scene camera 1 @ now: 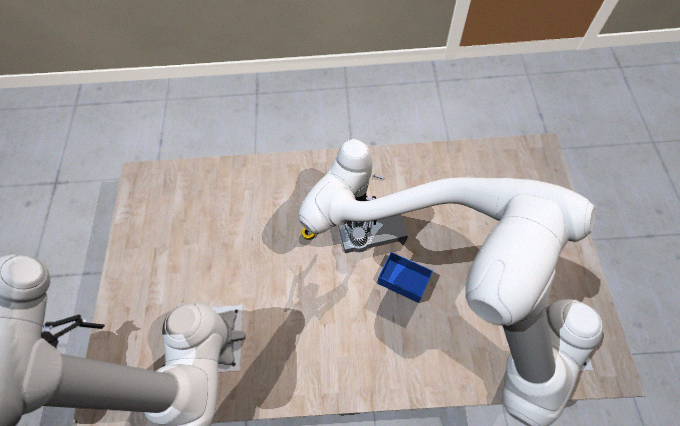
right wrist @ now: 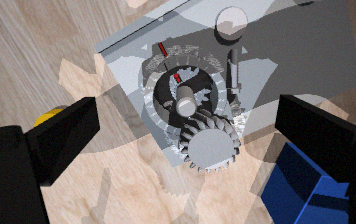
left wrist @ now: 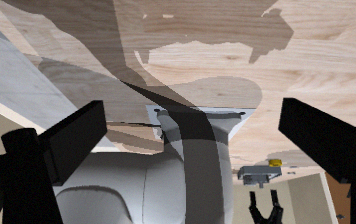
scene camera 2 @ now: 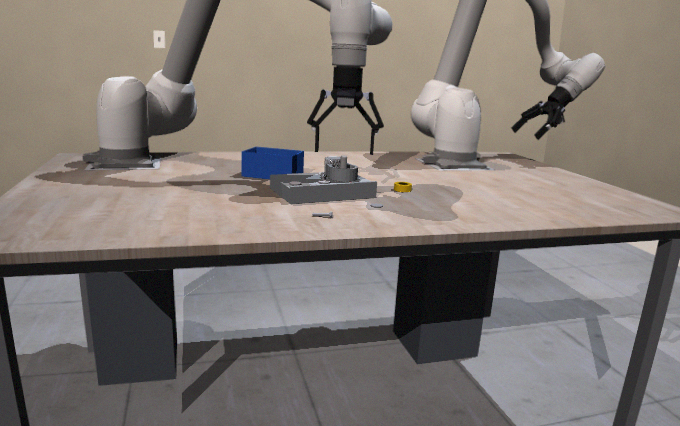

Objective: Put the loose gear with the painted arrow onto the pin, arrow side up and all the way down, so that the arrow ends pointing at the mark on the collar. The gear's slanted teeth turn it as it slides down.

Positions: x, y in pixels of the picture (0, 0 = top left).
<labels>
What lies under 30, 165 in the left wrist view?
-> My left gripper.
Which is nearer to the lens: the flat disc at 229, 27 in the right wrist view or the grey base plate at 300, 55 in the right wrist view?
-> The flat disc.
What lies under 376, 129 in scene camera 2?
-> My right gripper.
</labels>
